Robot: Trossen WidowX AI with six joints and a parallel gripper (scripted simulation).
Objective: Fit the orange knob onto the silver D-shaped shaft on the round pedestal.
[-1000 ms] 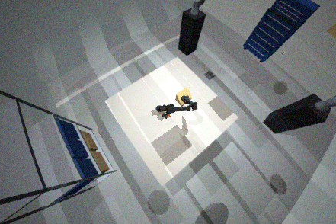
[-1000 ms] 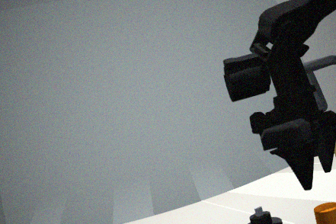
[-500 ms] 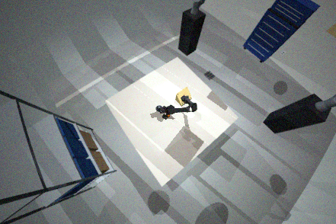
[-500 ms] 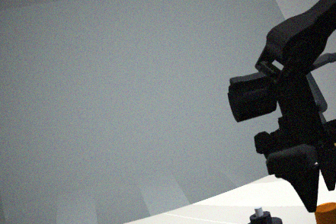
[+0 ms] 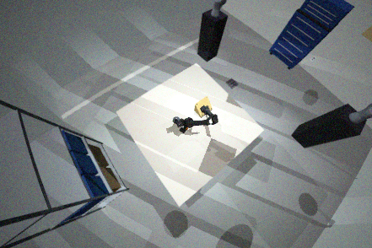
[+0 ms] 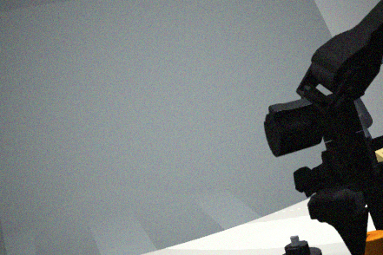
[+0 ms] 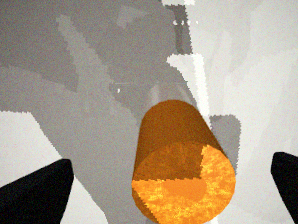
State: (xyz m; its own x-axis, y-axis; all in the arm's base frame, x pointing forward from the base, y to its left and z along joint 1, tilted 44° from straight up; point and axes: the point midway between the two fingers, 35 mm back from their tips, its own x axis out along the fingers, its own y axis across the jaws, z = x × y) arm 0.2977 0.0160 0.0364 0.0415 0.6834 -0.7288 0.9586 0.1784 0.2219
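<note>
My gripper tip is now right at the orange knob. Also, from my gripper tip: dark round pedestal (15 cm to the right, 2 cm below, 2 cm ahead).
</note>
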